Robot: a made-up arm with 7 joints.
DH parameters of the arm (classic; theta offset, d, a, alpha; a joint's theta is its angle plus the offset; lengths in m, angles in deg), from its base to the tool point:
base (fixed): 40.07 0 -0.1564 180
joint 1: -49.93 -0.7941 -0.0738 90
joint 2: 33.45 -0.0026 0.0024 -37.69
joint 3: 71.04 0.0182 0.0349 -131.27
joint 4: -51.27 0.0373 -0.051 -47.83
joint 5: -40.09 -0.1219 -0.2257 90
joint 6: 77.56 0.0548 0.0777 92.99
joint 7: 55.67 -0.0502 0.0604 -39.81
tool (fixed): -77.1 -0.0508 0 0
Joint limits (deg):
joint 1: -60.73..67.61
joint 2: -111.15..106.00
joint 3: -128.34..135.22
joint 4: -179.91..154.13
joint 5: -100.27..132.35
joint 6: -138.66..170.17
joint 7: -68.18..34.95
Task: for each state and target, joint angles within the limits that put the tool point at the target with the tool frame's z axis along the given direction. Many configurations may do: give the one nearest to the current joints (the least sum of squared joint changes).
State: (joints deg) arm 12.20 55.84 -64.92 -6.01 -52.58 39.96 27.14
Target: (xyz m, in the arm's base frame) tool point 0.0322 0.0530 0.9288 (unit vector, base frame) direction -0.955 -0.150 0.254
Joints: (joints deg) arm 62.70 32.00 -72.80 -3.47 -27.40 -2.91 34.95
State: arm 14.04 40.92 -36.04 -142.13 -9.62 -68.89 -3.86
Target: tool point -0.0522 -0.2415 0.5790 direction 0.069 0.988 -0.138
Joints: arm -5.81 43.16 -42.80 -117.39 -3.07 -49.16 -41.84
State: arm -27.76 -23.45 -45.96 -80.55 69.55 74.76 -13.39
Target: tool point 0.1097 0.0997 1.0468 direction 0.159 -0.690 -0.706
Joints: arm -37.28 -17.70 -66.30 -80.38 92.50 37.70 -38.74
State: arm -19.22 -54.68 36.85 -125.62 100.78 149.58 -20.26
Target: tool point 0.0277 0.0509 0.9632 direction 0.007 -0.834 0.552
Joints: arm 3.32 -33.80 40.18 -105.14 125.07 170.17 7.83
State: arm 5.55 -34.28 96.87 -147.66 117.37 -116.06 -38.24
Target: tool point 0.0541 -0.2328 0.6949 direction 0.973 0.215 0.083
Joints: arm -16.85 -44.62 87.04 -162.70 106.77 -122.09 -52.97
